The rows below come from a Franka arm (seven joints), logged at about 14 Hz.
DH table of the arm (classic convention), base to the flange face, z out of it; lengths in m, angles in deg. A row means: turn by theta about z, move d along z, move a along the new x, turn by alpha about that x. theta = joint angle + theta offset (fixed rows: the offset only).
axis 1: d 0.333; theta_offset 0; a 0; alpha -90
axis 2: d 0; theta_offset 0; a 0; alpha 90
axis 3: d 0.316; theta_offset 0; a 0.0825; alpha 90
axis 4: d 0; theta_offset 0; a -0.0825; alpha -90
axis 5: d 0.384; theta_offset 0; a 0; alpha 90
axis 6: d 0; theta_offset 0; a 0.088; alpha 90
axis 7: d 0.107; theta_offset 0; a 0; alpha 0
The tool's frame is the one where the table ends.
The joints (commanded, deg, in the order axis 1, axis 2, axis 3, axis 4, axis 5, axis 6, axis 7), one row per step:
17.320, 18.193, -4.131, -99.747, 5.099, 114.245, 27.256
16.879, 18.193, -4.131, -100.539, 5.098, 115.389, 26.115
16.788, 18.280, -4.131, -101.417, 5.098, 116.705, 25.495
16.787, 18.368, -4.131, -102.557, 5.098, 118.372, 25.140
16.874, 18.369, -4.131, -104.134, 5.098, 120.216, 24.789
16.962, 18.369, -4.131, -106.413, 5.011, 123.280, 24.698
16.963, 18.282, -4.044, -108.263, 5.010, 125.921, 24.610
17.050, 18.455, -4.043, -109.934, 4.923, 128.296, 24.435
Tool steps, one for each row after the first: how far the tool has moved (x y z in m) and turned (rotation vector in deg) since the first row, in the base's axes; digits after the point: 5 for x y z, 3 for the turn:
0.00044, -0.00526, -0.00472, 0.112, -0.401, 0.615
-0.00007, -0.00679, -0.01081, 0.168, -0.781, 1.050
-0.00128, -0.00756, -0.01845, 0.204, -1.240, 1.287
-0.00439, -0.00790, -0.02827, 0.197, -1.529, 1.591
-0.00851, -0.00888, -0.04166, 0.148, -2.339, 1.613
-0.01203, -0.00956, -0.05118, 0.236, -3.215, 1.614
-0.01558, -0.01017, -0.06234, 0.155, -3.779, 1.786

